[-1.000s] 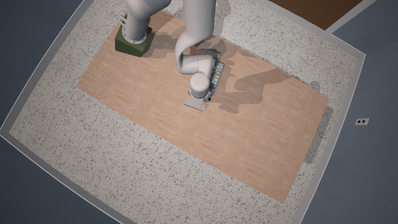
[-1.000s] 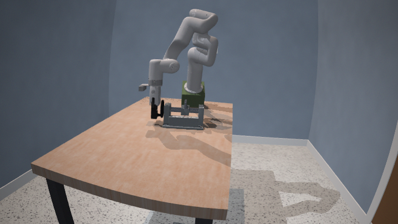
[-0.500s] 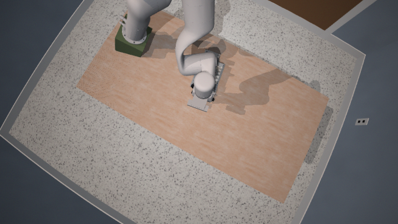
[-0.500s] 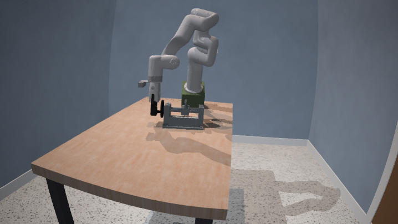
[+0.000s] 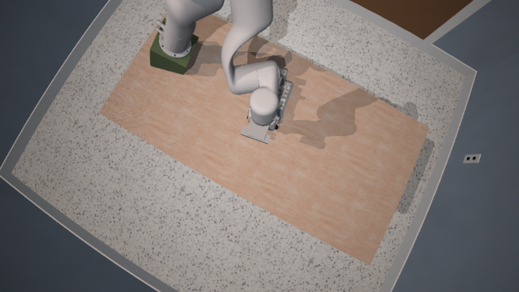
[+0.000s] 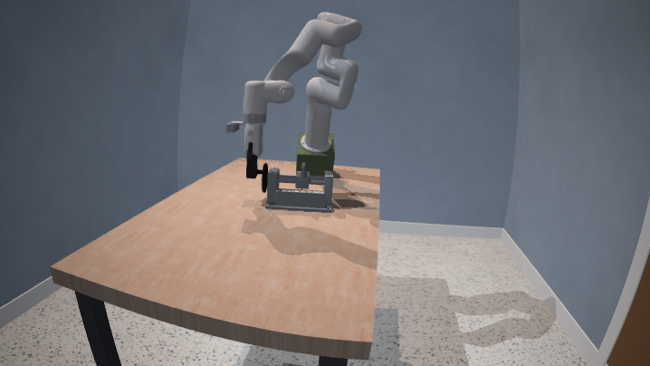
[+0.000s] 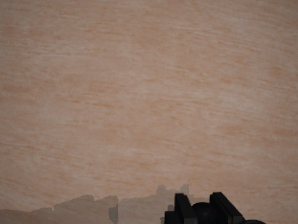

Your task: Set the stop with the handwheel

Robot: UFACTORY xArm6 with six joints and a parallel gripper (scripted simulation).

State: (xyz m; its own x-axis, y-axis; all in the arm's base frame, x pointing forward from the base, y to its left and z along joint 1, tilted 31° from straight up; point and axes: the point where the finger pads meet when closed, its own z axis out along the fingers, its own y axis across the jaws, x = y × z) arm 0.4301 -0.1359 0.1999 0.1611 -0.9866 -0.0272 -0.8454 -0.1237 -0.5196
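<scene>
My hand is 20 mm to the right of the black handwheel, 10 mm past it and 10 mm above it. The rest, counted from my hand: stop carriage: 160 mm to the left, 40 mm behind, 10 mm below; crank handle: 10 mm to the left.
</scene>
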